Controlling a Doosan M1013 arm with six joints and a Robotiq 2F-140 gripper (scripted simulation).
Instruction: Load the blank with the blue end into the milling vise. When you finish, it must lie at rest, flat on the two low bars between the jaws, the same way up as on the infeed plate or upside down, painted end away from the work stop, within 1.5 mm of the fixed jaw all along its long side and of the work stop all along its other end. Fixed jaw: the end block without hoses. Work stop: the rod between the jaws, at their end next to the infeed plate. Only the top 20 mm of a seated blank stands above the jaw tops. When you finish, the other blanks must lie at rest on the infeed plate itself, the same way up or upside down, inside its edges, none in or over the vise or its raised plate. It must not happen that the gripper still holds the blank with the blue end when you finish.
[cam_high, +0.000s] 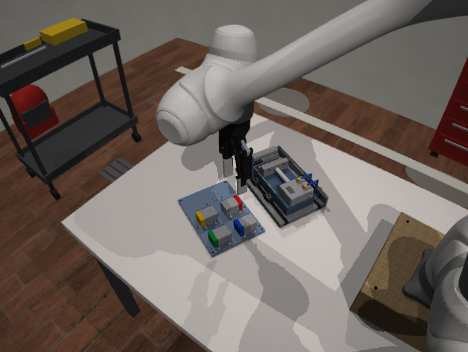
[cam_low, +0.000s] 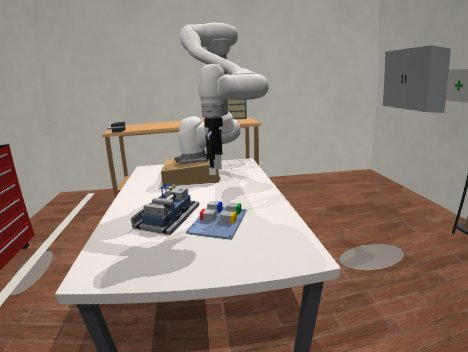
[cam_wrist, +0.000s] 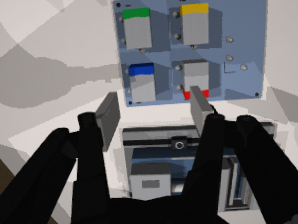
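My hand is 20 cm above the blue-ended blank, 3 cm past it and 1 cm to the left of it. From my hand the other things lie so: red-ended blank 20 cm below, 6 cm ahead, 4 cm to the right; yellow-ended blank 20 cm below, 8 cm ahead, 4 cm to the left; green blank 20 cm below, 7 cm to the left.
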